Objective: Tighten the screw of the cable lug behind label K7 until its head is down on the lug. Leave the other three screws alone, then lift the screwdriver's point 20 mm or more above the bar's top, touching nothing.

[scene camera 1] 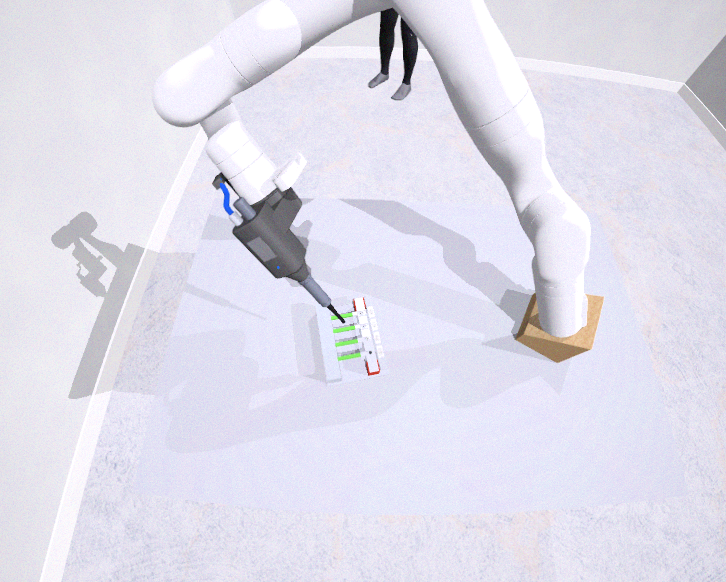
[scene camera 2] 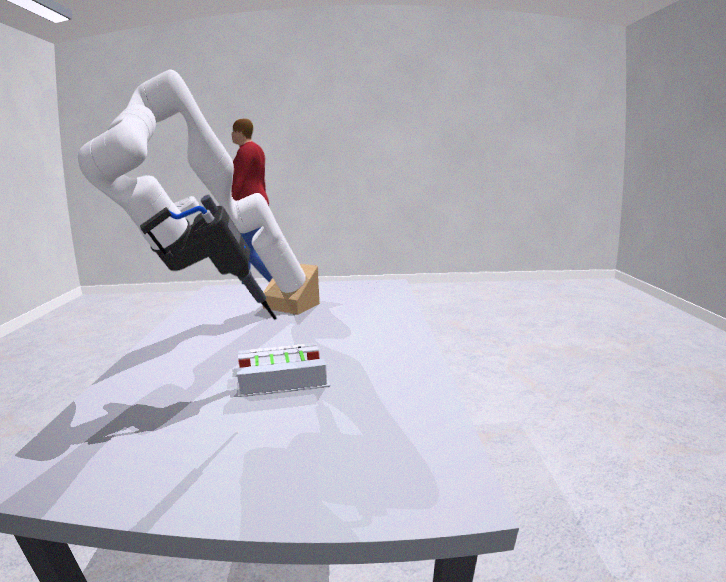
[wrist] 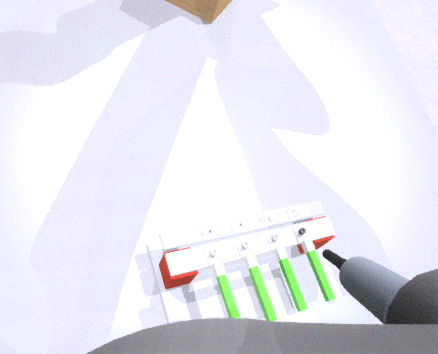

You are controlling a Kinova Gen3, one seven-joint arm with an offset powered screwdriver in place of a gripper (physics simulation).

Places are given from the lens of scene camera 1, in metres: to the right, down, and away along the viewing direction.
long grey block (scene camera 1: 332, 366): -0.07, 0.16, 0.64
